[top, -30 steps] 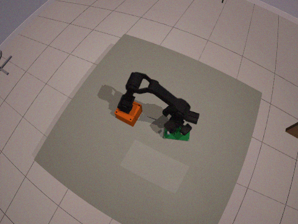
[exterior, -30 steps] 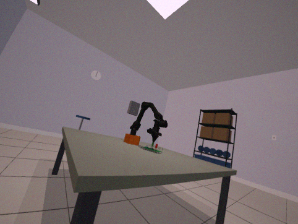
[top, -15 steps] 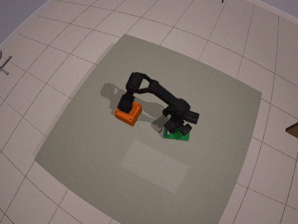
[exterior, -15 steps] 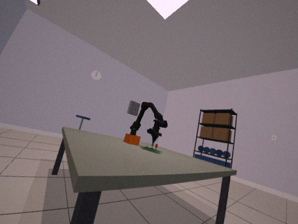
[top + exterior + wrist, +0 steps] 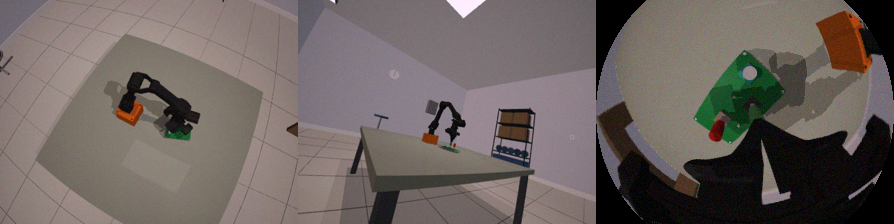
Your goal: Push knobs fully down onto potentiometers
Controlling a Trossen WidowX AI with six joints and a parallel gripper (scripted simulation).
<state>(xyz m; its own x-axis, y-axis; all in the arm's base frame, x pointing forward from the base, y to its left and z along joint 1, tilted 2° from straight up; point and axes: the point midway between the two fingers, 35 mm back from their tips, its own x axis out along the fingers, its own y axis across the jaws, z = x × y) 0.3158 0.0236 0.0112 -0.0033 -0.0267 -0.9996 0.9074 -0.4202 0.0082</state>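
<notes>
The green round knob lies 2 cm below my gripper tip. From my gripper tip the other things lie so: red knob: 6 cm ahead, 1 cm to the right, 2 cm below.
</notes>
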